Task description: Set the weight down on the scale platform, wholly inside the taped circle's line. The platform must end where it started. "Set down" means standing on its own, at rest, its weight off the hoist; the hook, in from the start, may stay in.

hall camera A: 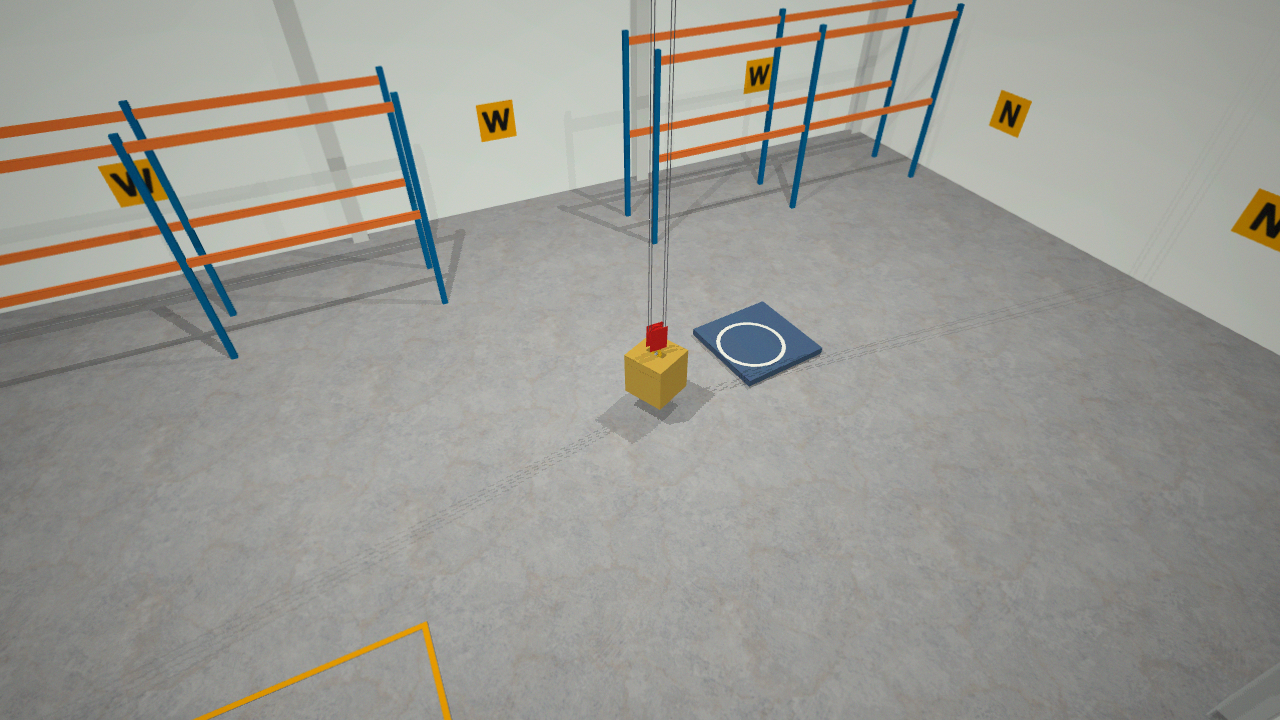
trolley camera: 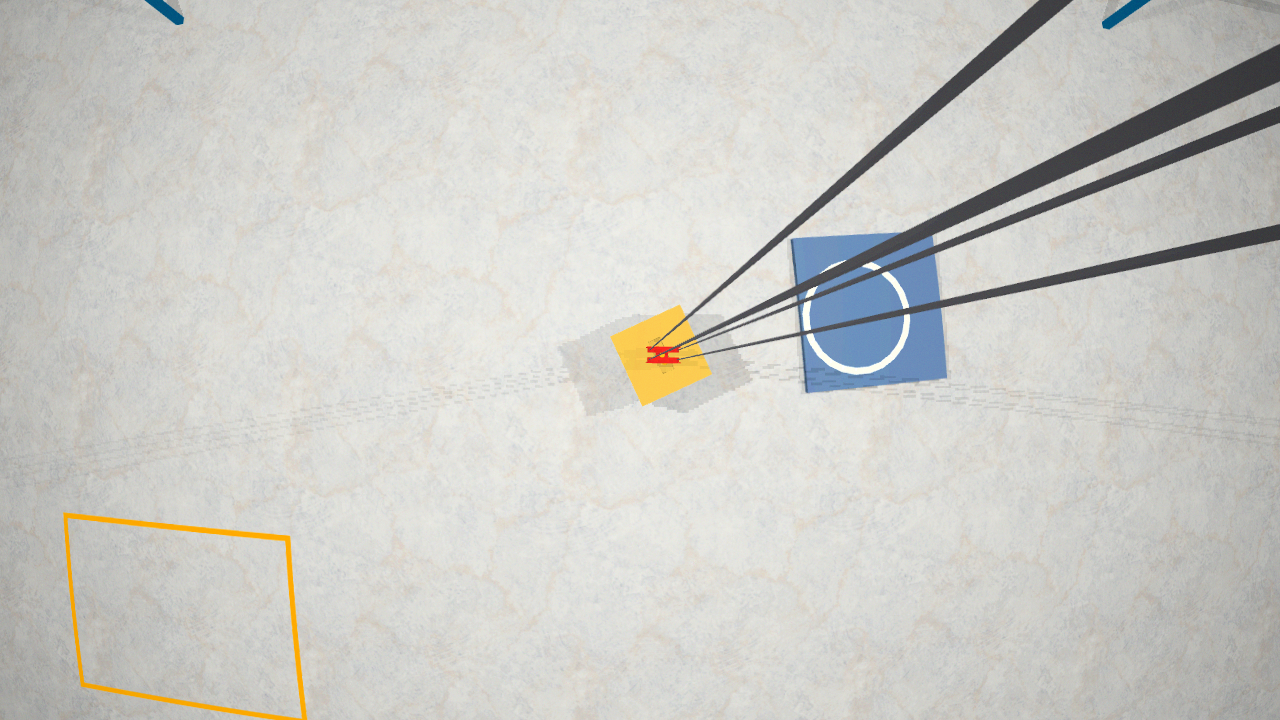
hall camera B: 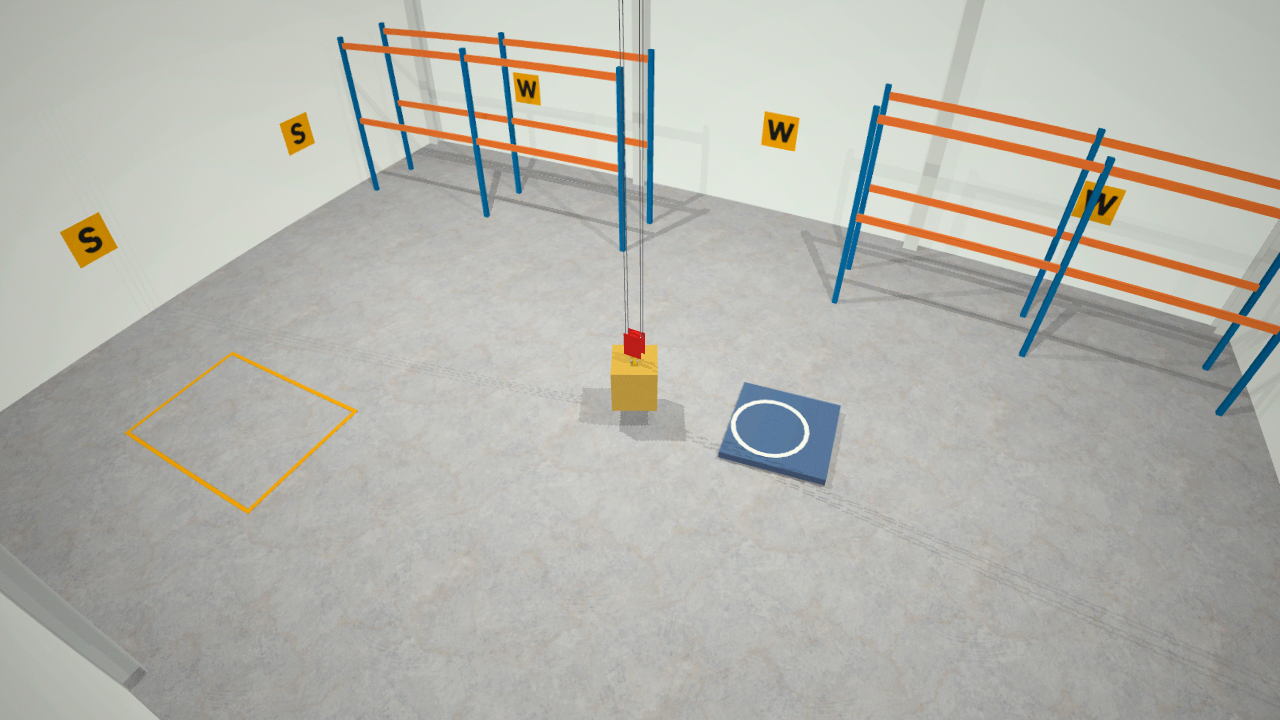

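The yellow box-shaped weight [hall camera A: 656, 383] [hall camera B: 633, 392] [trolley camera: 642, 383] hangs upright from the hook [hall camera A: 660, 353] [hall camera B: 633, 361] under the red hook block [hall camera A: 657, 336] [hall camera B: 634, 343] [trolley camera: 662, 354]. Its shadow lies apart below it, so it is a little above the floor. The hook is in the weight's top; its details are too small to tell. The flat blue scale platform [hall camera A: 802, 348] [hall camera B: 824, 429] [trolley camera: 927, 349] lies to the right of the weight in all three views, with a gap between them. The white taped circle [hall camera A: 717, 343] [hall camera B: 769, 455] [trolley camera: 907, 315] on it has no load inside.
A yellow-orange floor rectangle [hall camera A: 313, 670] [hall camera B: 294, 382] [trolley camera: 296, 626] is marked to the left of the weight and nearer the bottom of the trolley view. Blue and orange racks stand along the W wall, one with a post [hall camera A: 657, 143] behind the ropes, another with a post [hall camera B: 1066, 257] further right.
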